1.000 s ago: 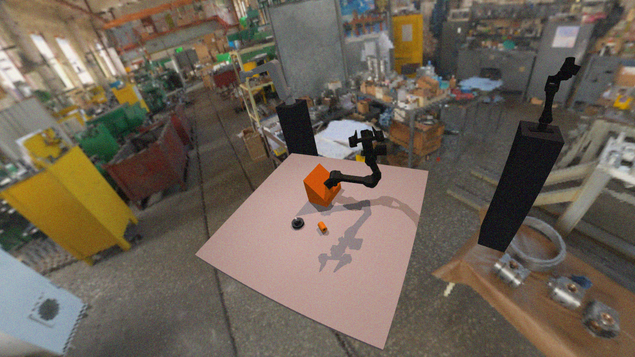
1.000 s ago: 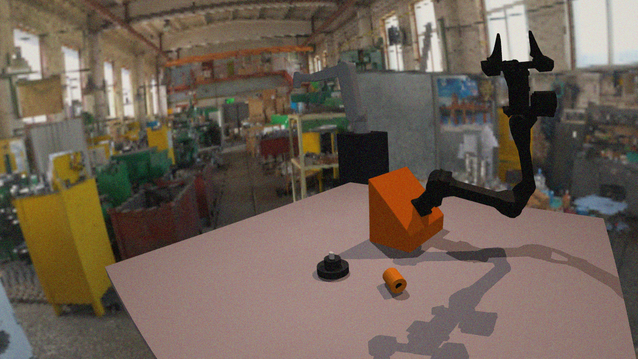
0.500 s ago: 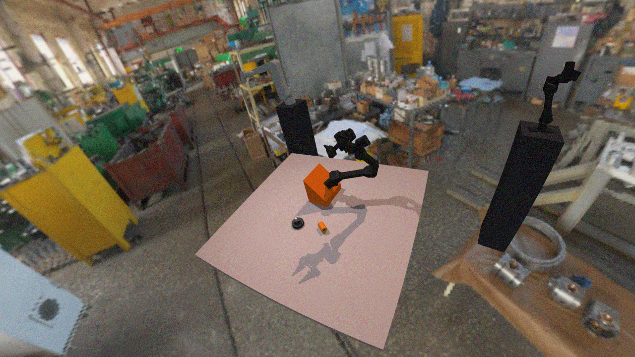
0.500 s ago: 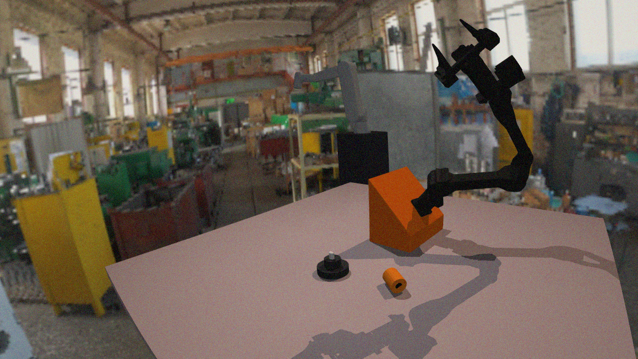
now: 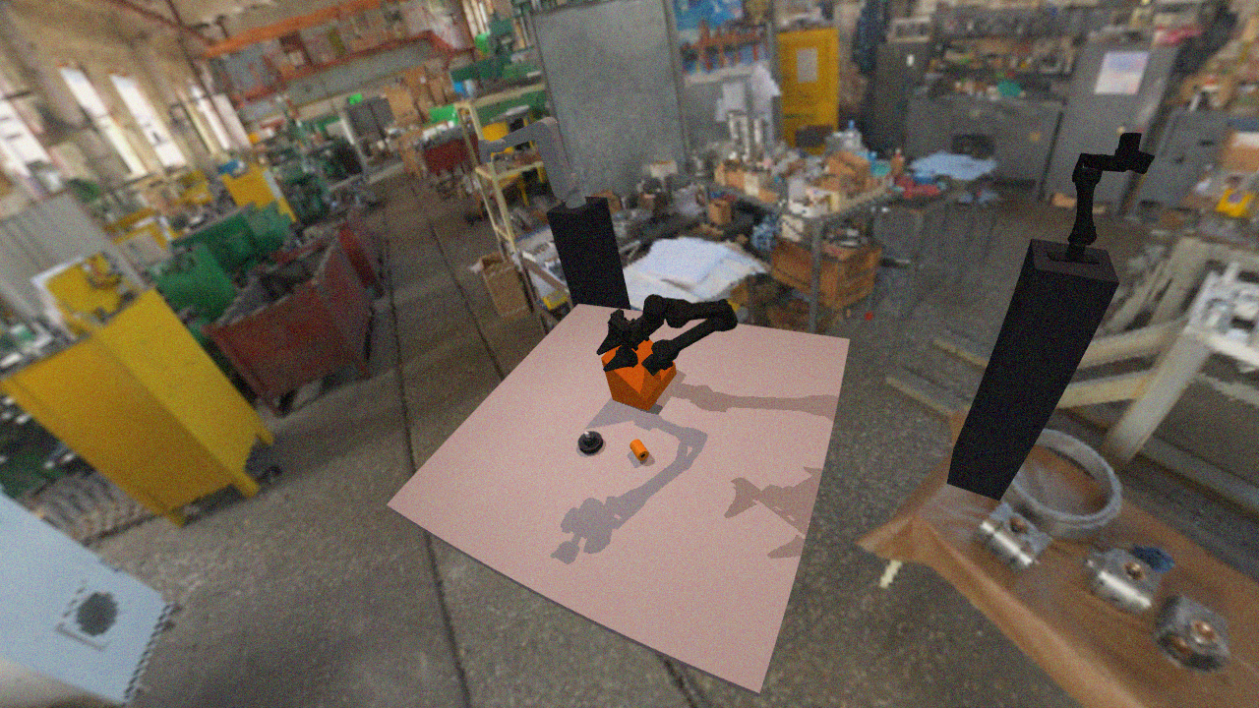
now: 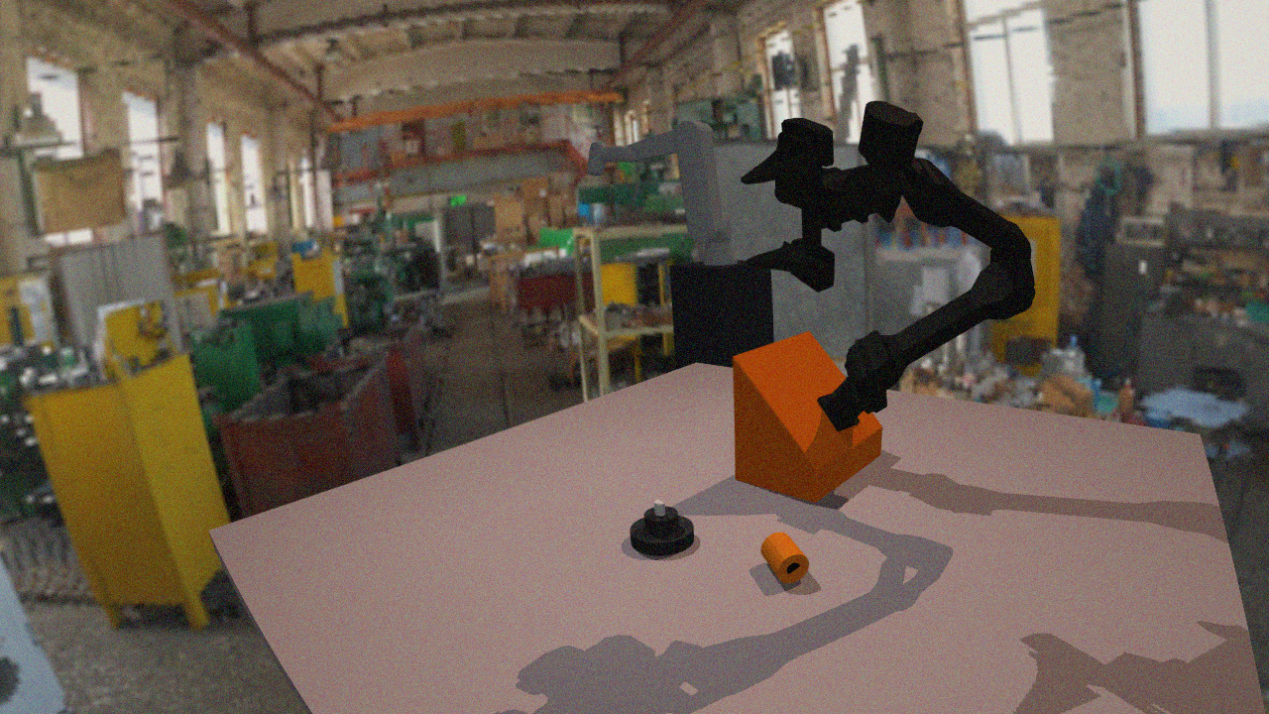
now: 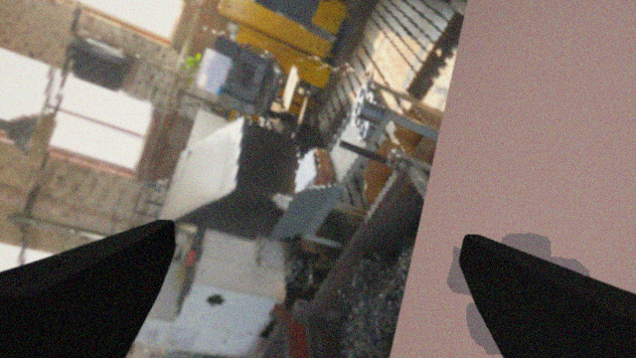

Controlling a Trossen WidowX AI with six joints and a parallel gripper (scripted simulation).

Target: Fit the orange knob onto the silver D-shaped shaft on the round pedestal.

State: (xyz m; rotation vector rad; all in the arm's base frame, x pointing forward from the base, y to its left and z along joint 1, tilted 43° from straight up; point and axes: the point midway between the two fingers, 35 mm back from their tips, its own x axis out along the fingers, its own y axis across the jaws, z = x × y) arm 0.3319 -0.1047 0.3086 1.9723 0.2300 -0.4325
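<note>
Right now the orange knob is 4 cm behind my gripper tip, 1 cm to the left of it and 39 cm below it. The rest, counted from my gripper tip: black round pedestal: 1 cm ahead, 16 cm to the right, 38 cm below.
</note>
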